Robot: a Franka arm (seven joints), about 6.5 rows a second.
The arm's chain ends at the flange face. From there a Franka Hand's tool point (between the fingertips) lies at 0.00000 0.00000 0.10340 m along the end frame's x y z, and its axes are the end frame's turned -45 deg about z.
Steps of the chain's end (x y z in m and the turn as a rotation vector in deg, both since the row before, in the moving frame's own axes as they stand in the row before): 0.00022 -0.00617 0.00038 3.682 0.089 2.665; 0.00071 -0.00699 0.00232 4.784 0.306 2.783; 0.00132 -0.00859 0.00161 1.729 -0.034 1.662; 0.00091 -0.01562 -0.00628 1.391 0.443 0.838; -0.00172 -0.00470 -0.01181 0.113 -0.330 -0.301
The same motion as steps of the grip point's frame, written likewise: 0.00943 -0.00868 0.00017 2.541 2.666 2.665; 0.01207 -0.00999 0.00196 3.166 3.599 2.783; 0.00920 -0.00736 0.00156 1.247 1.199 1.662; 0.01404 -0.01159 -0.00631 0.670 1.297 0.838; 0.00183 -0.00510 -0.01181 0.313 -0.153 -0.301
